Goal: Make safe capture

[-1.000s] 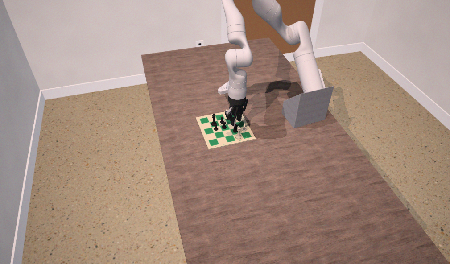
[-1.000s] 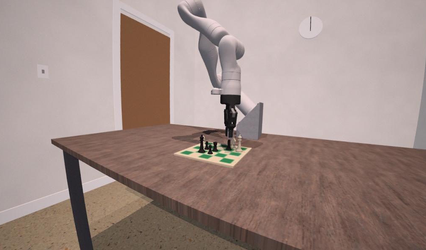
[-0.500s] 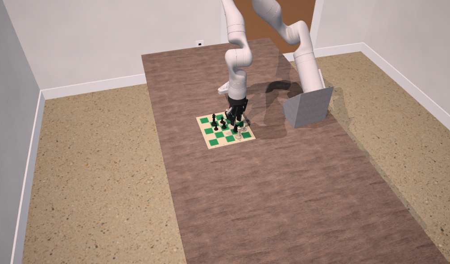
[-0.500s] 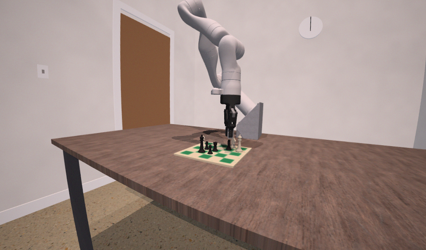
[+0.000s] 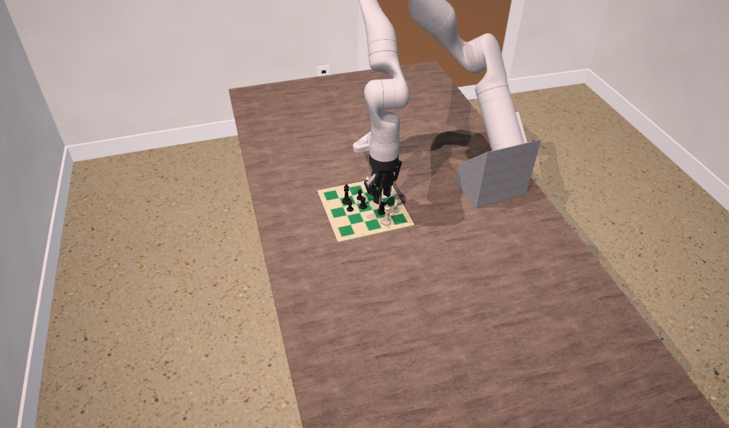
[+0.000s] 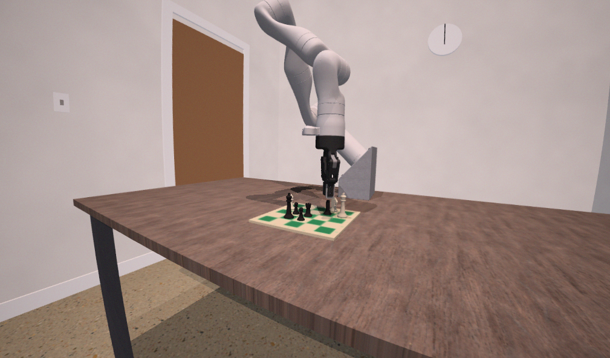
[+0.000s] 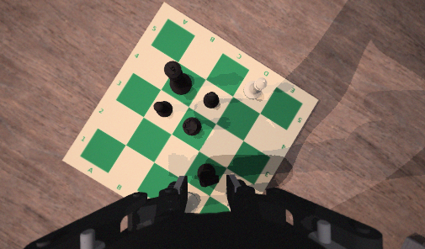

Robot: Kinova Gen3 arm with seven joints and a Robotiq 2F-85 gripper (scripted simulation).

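Now: the cream chessboard 7 cm below my hand, 4 cm to the right of it and 4 cm ahead of it. The rest, counted from my hand: white pawn 11 cm to the right, 4 cm below; black king 8 cm to the right, 8 cm ahead, 3 cm below.
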